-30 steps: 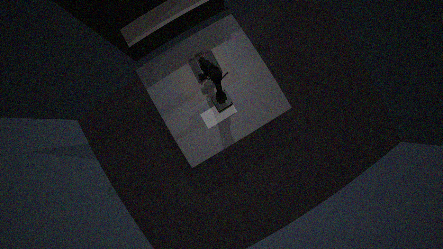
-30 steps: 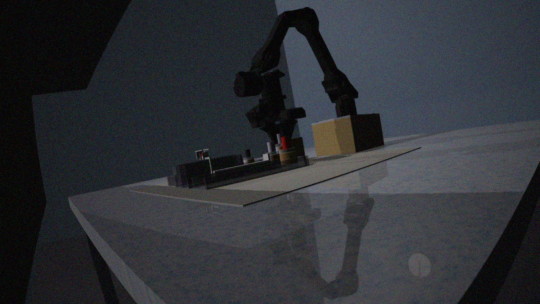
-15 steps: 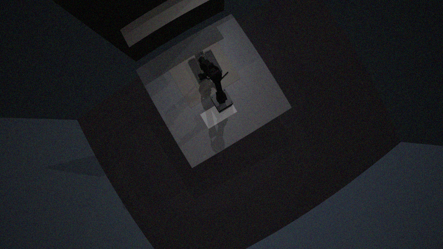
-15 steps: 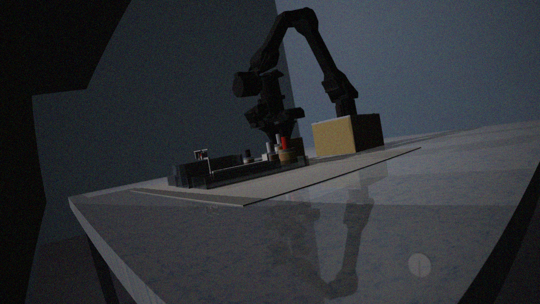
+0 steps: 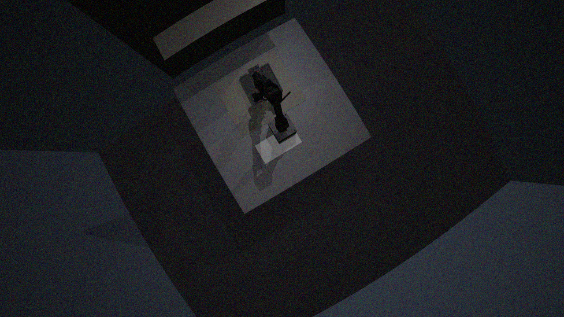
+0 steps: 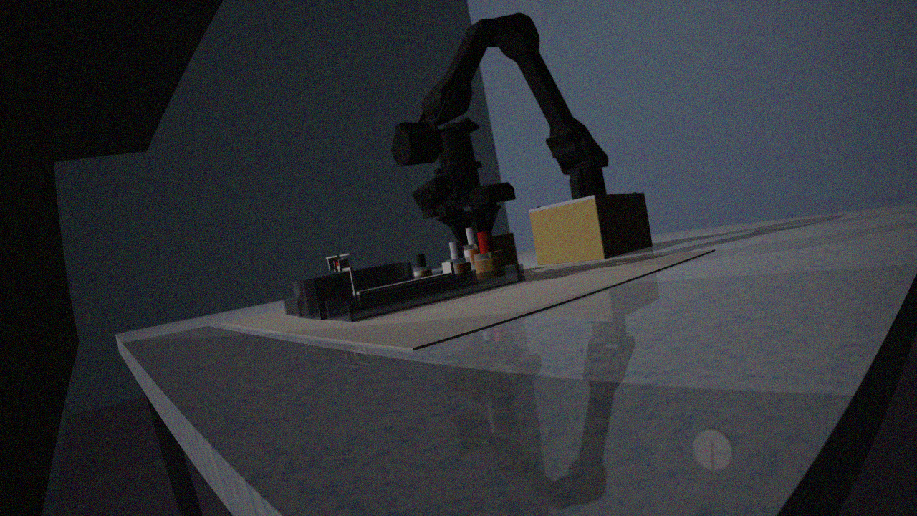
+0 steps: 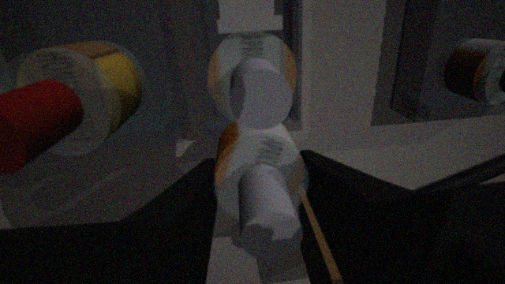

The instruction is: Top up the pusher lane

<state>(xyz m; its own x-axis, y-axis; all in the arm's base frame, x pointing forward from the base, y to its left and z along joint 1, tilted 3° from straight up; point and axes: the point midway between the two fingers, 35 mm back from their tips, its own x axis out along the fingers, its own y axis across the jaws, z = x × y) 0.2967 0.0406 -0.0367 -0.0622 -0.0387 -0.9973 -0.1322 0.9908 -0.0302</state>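
Right now my gripper tip is 9 cm short of the pale mat, 5 cm above it and 4 cm to the right of it. The rest, counted from my gripper tip: thin dark rod: 16 cm to the right, 4 cm below, 4 cm behind; then pusher lane: 17 cm ahead, 3 cm below; then pale pusher plate: 15 cm ahead, 1 cm to the right.
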